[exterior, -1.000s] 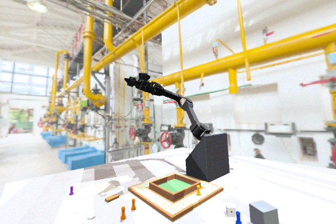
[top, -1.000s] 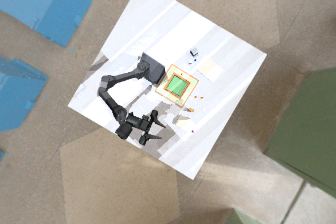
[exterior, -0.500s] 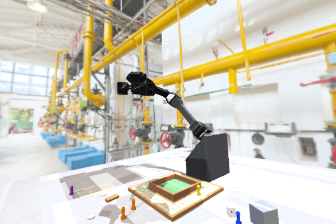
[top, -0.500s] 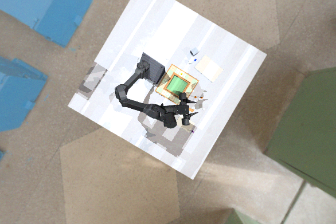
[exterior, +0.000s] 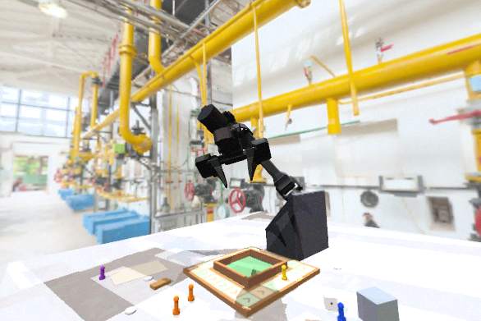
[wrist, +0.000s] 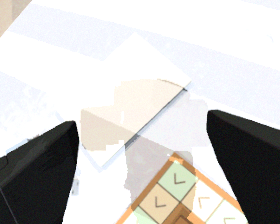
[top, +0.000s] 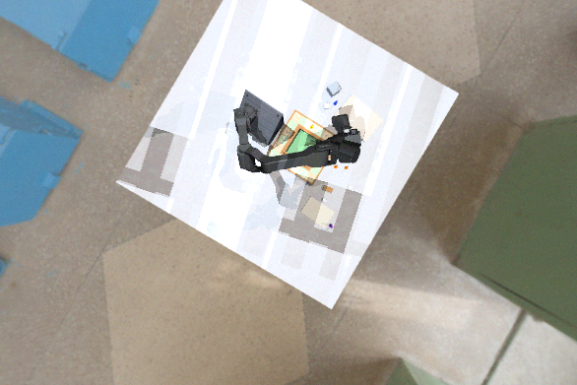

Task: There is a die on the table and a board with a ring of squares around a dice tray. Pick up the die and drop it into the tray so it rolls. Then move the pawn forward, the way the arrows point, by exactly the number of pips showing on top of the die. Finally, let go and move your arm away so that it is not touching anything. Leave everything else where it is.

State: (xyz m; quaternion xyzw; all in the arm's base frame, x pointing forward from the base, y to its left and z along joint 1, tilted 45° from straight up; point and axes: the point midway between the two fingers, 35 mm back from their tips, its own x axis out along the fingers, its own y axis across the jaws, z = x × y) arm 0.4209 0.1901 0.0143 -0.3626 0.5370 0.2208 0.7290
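The white die lies 160 mm behind my gripper tip, 110 mm to the left of it and 260 mm below it. Round my gripper tip: yellow pawn (160 mm behind, 20 mm to the right, 240 mm below); grey cube (170 mm behind, 200 mm to the left, 250 mm below); blue pawn (130 mm behind, 150 mm to the left, 260 mm below).
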